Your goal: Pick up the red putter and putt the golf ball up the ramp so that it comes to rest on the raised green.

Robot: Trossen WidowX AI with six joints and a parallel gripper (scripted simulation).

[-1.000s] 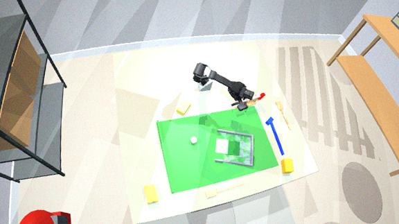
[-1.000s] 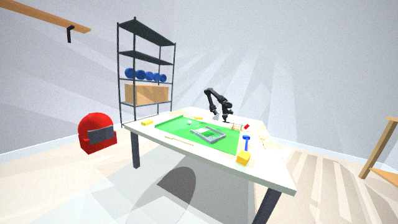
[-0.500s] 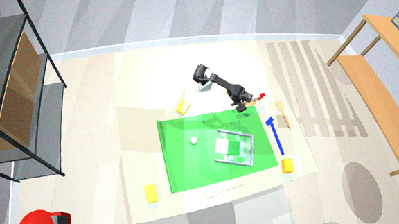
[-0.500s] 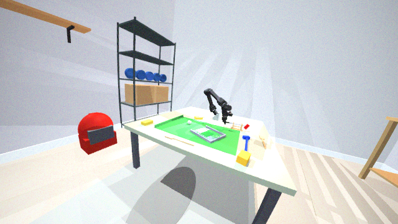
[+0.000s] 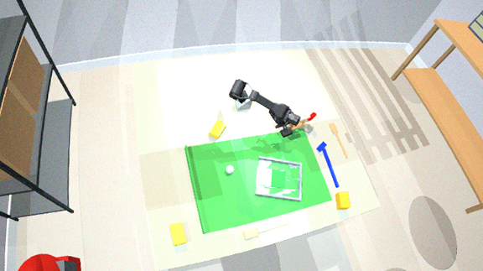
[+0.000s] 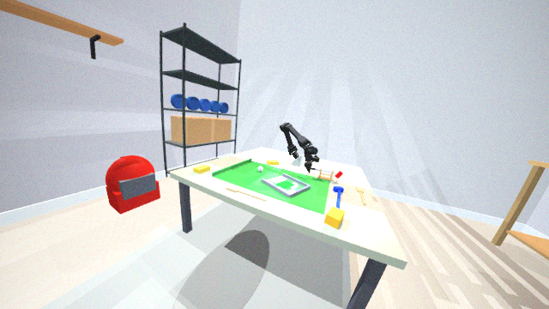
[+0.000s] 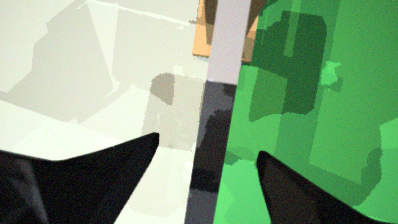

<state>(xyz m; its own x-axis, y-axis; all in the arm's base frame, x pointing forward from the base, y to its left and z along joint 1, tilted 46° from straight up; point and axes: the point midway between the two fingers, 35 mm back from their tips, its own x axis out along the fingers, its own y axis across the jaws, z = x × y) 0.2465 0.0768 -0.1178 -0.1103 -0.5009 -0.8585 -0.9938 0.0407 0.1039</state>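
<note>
Right now the red putter is 10 mm behind my gripper tip, 110 mm to the left of it and 30 mm above it. Round my gripper tip: green mat (230 mm ahead, 220 mm to the right, 30 mm below); then small wooden rack (10 mm behind, 130 mm to the left); then blue putter (300 mm ahead, 200 mm to the left, 20 mm below).
</note>
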